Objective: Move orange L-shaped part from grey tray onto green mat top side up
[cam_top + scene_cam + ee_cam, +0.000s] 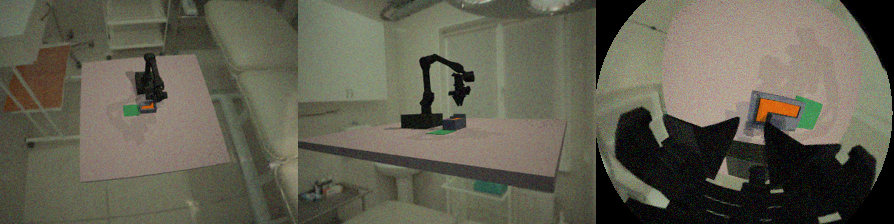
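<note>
Now: gripper tip 9 cm above the orange L-shaped part and 5 cm to the left of it. From my gripper tip the other things lie so: green mat 22 cm to the right, 16 cm below.
</note>
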